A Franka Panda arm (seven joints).
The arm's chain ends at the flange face. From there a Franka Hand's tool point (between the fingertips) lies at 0.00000 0.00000 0.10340 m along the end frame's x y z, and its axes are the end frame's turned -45 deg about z.
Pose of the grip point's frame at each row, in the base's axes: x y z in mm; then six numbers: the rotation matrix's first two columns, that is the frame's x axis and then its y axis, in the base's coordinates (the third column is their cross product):
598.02, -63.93, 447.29, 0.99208, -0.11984, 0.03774, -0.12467, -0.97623, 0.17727
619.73, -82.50, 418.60, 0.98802, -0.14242, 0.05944, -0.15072, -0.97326, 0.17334
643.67, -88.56, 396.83, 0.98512, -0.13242, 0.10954, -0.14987, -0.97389, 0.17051
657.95, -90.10, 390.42, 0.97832, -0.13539, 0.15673, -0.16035, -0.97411, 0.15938
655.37, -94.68, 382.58, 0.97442, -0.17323, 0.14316, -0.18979, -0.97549, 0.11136
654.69, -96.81, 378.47, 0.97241, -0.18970, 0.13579, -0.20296, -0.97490, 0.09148
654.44, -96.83, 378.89, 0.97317, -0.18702, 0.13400, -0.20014, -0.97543, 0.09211
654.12, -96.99, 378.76, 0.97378, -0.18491, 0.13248, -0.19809, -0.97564, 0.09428
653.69, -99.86, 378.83, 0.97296, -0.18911, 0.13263, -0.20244, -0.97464, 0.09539
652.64, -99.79, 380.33, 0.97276, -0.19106, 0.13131, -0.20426, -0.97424, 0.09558
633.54, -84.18, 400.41, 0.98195, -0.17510, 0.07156, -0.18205, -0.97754, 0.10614
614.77, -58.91, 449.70, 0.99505, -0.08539, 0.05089, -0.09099, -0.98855, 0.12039
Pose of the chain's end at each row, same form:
596.41, -45.26, 548.98, 0.61335, -0.77504, 0.15204, -0.78966, -0.60556, 0.09866
616.30, -63.87, 520.25, 0.59206, -0.78890, 0.16460, -0.80521, -0.58749, 0.08054
634.97, -69.49, 498.08, 0.59061, -0.78228, 0.19803, -0.80256, -0.59501, 0.04311
644.39, -71.38, 491.20, 0.57839, -0.78453, 0.22352, -0.80516, -0.59306, 0.00187
642.92, -80.65, 484.27, 0.55482, -0.81227, 0.17997, -0.82322, -0.56728, -0.02249
642.80, -84.76, 480.47, 0.54408, -0.82350, 0.16070, -0.83111, -0.55522, -0.03133
642.71, -84.79, 480.91, 0.54661, -0.82198, 0.15988, -0.82966, -0.55749, -0.02962
642.56, -84.78, 480.78, 0.54850, -0.82063, 0.16034, -0.82864, -0.55913, -0.02701
642.19, -87.49, 480.84, 0.54484, -0.82290, 0.16123, -0.83113, -0.55545, -0.02633
641.30, -87.40, 482.36, 0.54341, -0.82399, 0.16044, -0.83228, -0.55379, -0.02526
628.23, -72.06, 502.96, 0.56561, -0.81504, 0.12565, -0.82307, -0.56741, 0.02445
610.63, -46.04, 552.21, 0.63927, -0.75939, 0.12111, -0.76795, -0.63863, 0.04914

